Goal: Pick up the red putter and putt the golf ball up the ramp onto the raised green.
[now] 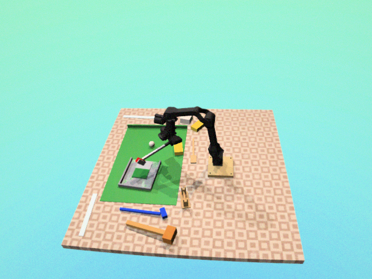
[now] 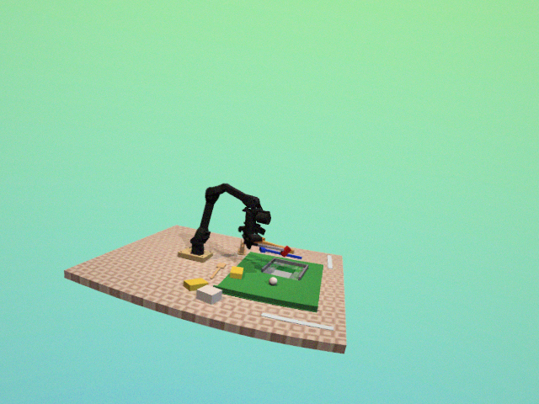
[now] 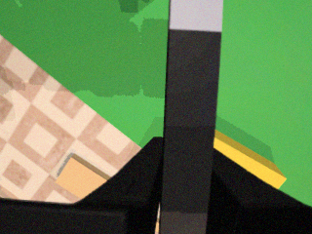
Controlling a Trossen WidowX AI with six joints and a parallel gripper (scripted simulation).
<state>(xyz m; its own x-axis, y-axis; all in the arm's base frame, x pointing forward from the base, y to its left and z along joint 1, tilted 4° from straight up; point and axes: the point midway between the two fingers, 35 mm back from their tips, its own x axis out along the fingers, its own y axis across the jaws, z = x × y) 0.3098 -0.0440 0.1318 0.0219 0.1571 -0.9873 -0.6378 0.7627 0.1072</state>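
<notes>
Now: the red putter 9 cm ahead of my gripper tip, 8 cm to the left of it and 1 cm above it. From my gripper tip the other things lie so: blue mallet: 10 cm ahead, 45 cm to the left, 12 cm below; beige block: 4 cm behind, 44 cm to the right, 11 cm below; white golf ball: 17 cm ahead, 12 cm to the right, 11 cm below.
</notes>
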